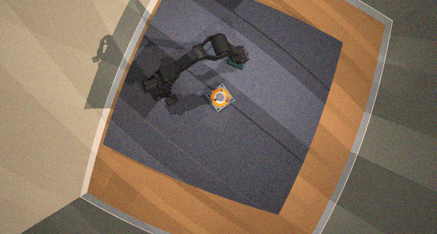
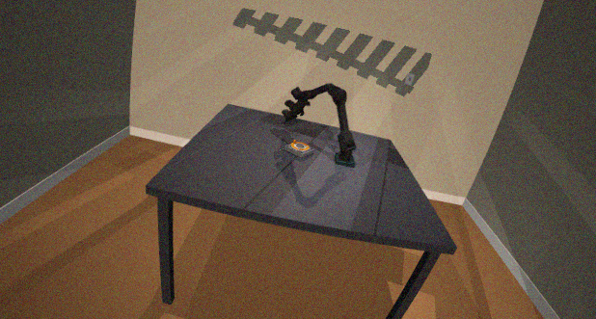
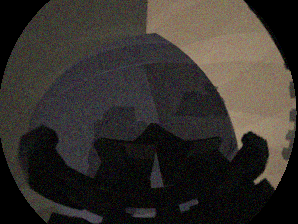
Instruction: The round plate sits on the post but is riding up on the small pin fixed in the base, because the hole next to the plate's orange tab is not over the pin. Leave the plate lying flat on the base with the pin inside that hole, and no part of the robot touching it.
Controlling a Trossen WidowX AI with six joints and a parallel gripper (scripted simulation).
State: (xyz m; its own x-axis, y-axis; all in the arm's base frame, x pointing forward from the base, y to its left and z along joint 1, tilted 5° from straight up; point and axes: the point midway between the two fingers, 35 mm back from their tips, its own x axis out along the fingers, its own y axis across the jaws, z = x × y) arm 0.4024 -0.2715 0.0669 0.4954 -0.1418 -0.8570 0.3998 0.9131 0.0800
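The round plate is 28 cm to the left of my gripper tip, 14 cm behind it and 2 cm below it.
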